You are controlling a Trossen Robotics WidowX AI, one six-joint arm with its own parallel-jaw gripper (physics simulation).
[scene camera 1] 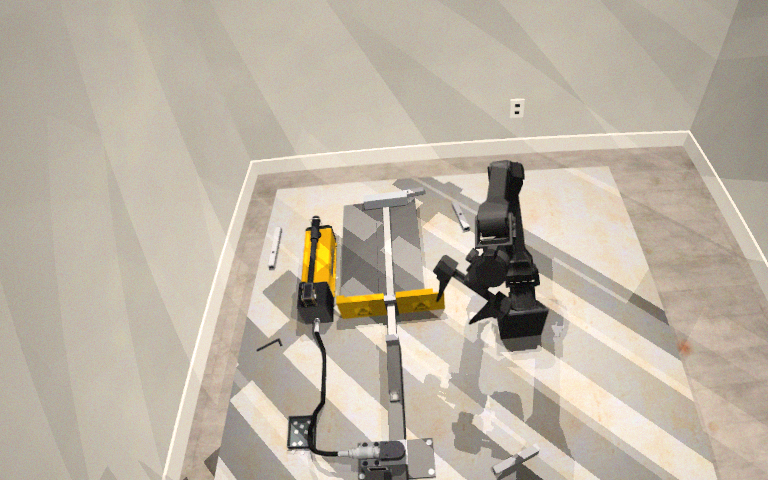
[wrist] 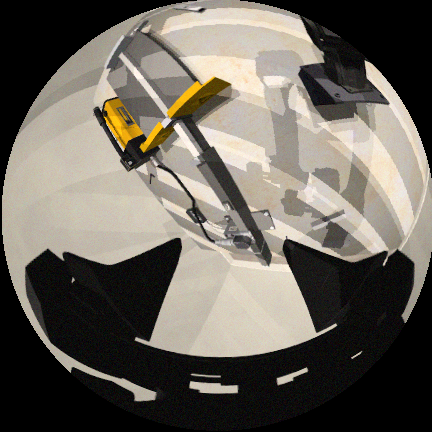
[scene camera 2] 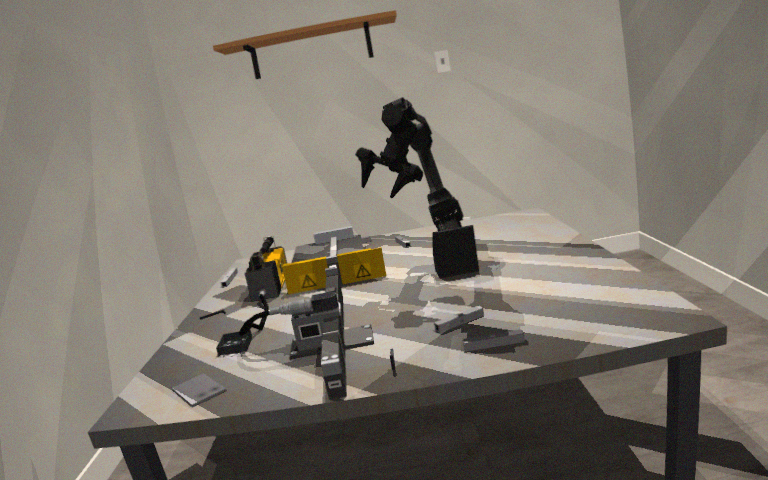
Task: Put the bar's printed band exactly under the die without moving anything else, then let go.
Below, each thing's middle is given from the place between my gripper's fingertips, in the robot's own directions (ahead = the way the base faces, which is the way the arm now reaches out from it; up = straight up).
Now: hand 360 mm short of the yellow and black power unit (scene camera 1: 316, 295), 370 mm to the left of it and 230 mm above it.
